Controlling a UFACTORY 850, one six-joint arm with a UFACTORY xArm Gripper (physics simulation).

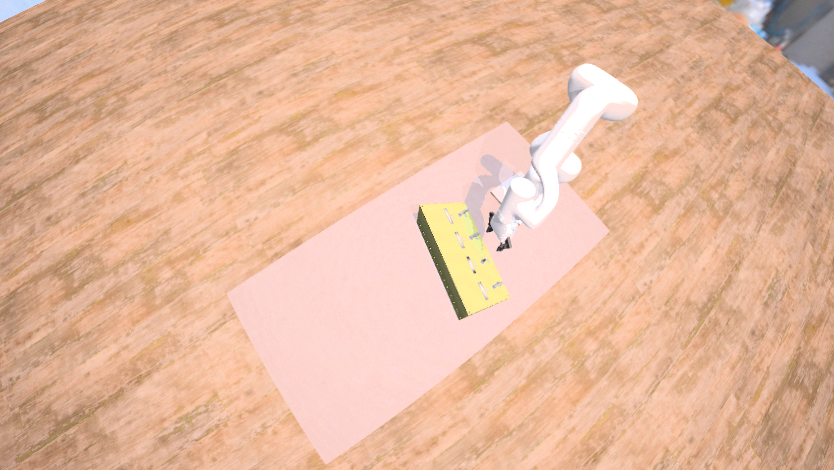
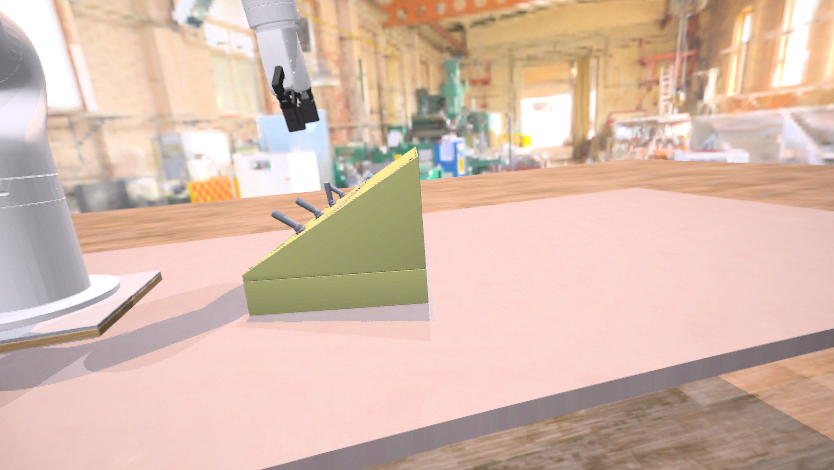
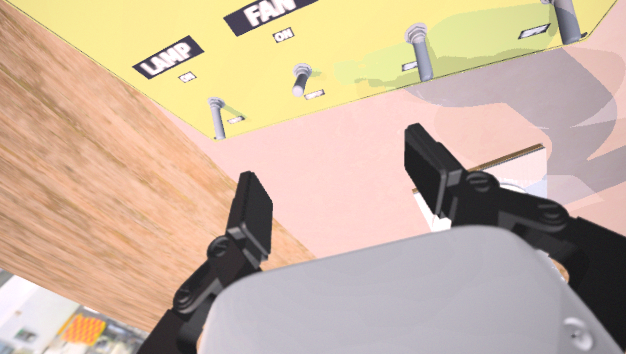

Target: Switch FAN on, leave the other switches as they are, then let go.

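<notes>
A yellow sloped switch box point(image 1: 454, 256) point(image 2: 373, 245) point(image 3: 115, 35) carries several grey levers. The FAN lever point(image 1: 484, 260) point(image 2: 329, 194) point(image 3: 301, 80) stands up more steeply from the slope than the others, tilted to its ON side. The LAMP lever point(image 1: 497, 285) point(image 3: 217, 120) leans down to the OFF side, as do the two levers beyond FAN, one nearer point(image 1: 474, 235) point(image 3: 422, 56) and one farther point(image 1: 463, 213) point(image 3: 566, 22). My gripper point(image 1: 494, 239) point(image 2: 304, 124) point(image 3: 331, 167) is wide open and empty, above and on the robot side of the box, apart from every lever.
The box stands on a pink mat point(image 1: 350, 326) point(image 2: 583, 280). The arm's base plate point(image 2: 131, 297) point(image 3: 510, 160) lies on the low side of the box. Wooden floor point(image 1: 175, 116) surrounds the mat. The arm's shadow falls across the box and mat.
</notes>
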